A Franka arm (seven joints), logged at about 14 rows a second.
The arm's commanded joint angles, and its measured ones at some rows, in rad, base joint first. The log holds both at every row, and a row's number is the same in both.
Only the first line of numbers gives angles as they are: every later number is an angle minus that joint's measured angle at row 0.
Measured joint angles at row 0: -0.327, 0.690, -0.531, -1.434, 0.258, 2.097, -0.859
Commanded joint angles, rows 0 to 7: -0.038, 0.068, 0.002, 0.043, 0.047, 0.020, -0.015; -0.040, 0.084, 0.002, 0.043, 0.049, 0.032, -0.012; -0.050, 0.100, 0.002, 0.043, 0.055, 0.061, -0.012; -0.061, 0.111, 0.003, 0.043, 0.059, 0.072, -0.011; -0.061, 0.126, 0.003, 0.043, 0.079, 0.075, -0.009; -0.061, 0.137, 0.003, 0.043, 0.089, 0.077, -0.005; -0.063, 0.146, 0.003, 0.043, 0.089, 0.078, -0.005; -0.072, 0.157, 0.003, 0.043, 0.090, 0.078, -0.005
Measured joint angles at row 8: -0.049, 0.123, 0.000, 0.004, 0.067, 0.075, 0.000
